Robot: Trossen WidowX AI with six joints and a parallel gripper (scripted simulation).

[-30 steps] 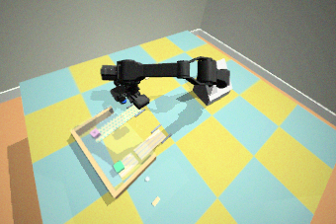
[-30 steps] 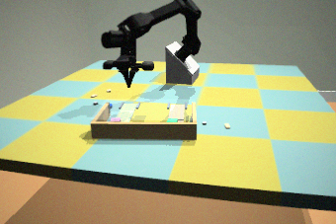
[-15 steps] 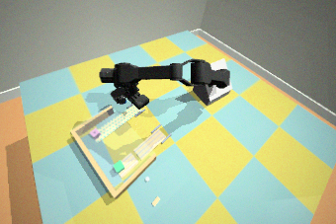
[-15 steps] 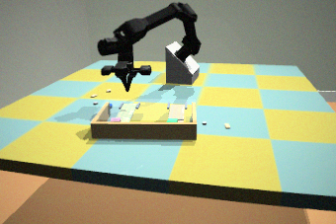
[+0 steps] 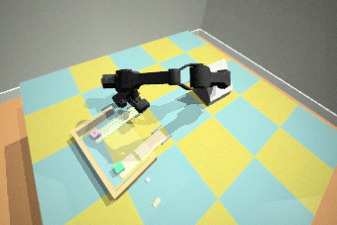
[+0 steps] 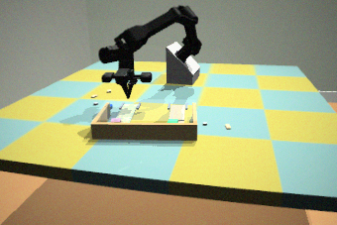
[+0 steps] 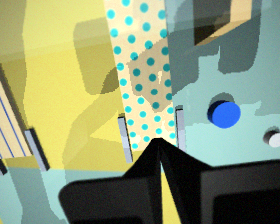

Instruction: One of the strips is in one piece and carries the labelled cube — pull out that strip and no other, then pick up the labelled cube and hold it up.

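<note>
The blue object is 80 mm to the right of my gripper tip, 30 mm below it and 20 mm ahead of it.
</note>
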